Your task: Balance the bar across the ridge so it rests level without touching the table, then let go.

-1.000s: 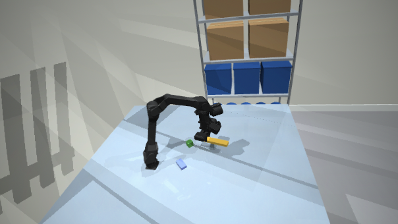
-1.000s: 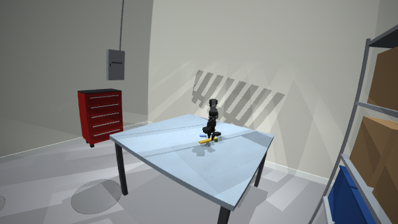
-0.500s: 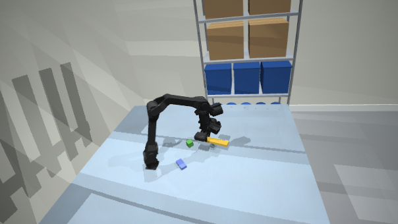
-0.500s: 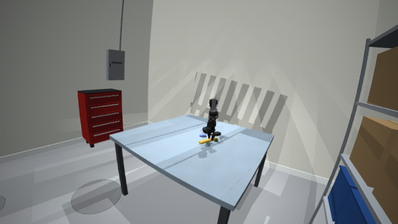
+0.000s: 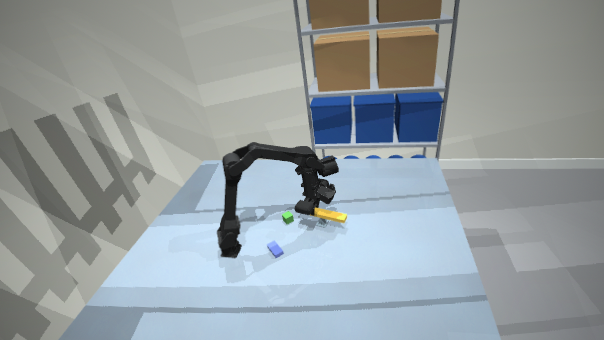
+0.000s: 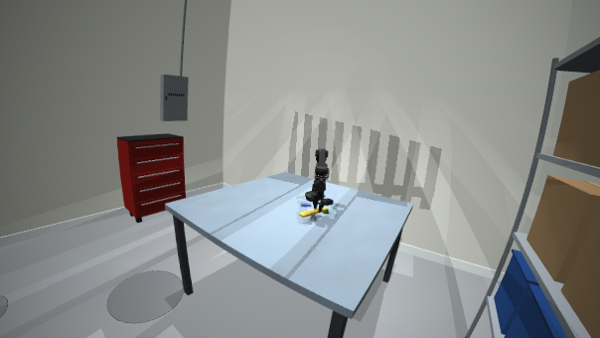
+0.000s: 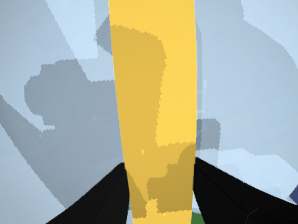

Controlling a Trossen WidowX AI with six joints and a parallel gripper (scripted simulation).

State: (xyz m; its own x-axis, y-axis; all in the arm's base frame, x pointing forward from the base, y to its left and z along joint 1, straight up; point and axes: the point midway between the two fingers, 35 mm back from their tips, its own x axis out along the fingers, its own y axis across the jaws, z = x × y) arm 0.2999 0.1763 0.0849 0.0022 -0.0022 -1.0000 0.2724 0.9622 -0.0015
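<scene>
Now: the yellow bar 30 mm ahead of my gripper tip and 10 mm to the right of it. From my gripper tip the other things lie so: green cube 110 mm behind, 30 mm below; then flat blue block 130 mm behind, 160 mm to the right, 40 mm below.
</scene>
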